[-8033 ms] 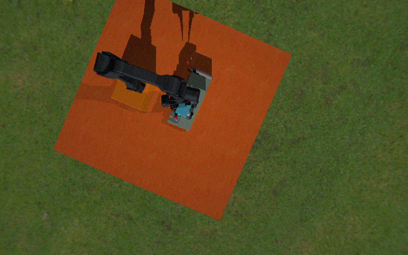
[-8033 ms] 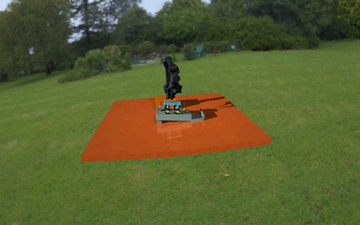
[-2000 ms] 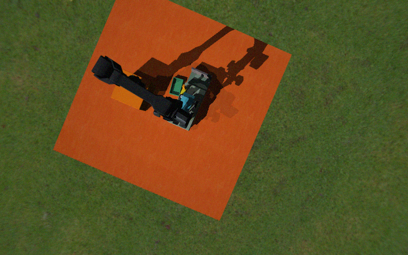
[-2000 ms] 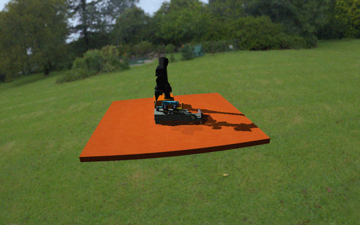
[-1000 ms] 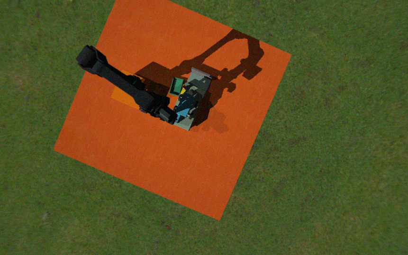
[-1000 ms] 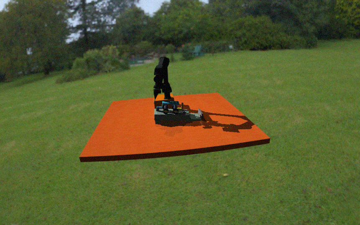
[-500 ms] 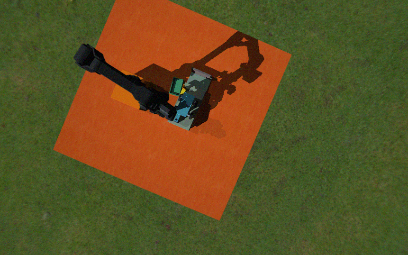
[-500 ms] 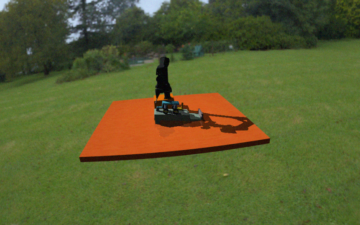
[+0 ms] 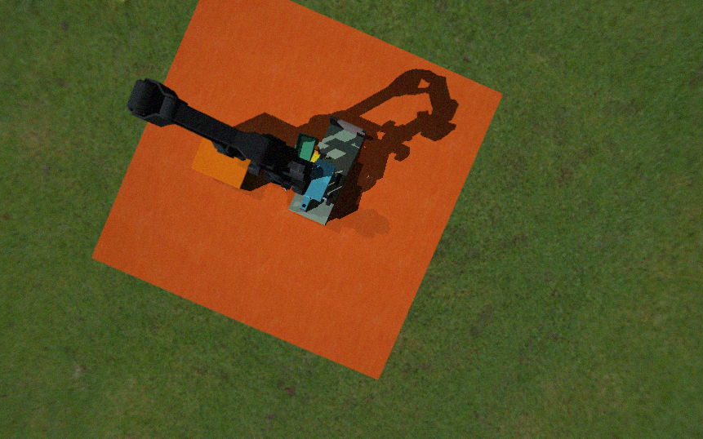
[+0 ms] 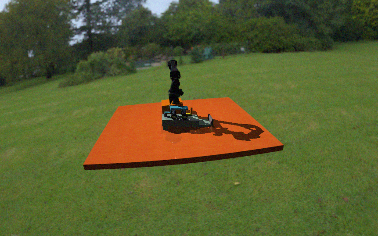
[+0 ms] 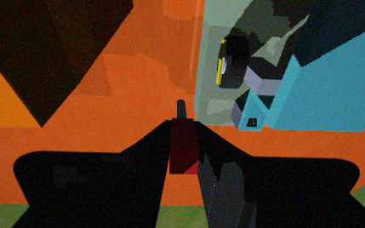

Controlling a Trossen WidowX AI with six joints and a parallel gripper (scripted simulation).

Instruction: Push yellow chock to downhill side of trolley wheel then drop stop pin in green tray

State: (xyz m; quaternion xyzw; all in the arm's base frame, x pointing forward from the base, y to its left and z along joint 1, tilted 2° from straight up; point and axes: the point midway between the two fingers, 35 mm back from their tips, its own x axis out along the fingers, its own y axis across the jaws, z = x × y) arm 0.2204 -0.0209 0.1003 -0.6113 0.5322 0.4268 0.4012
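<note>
My gripper tip is now 17 cm above the green tray, 16 cm to the right of it and 5 cm past it. From my gripper tip the other things lie so: blue trolley: 9 cm ahead, 7 cm to the left, 5 cm below; grey ramp: 12 cm below, 9 cm ahead, 8 cm to the left; stop pin: right at my gripper tip.
</note>
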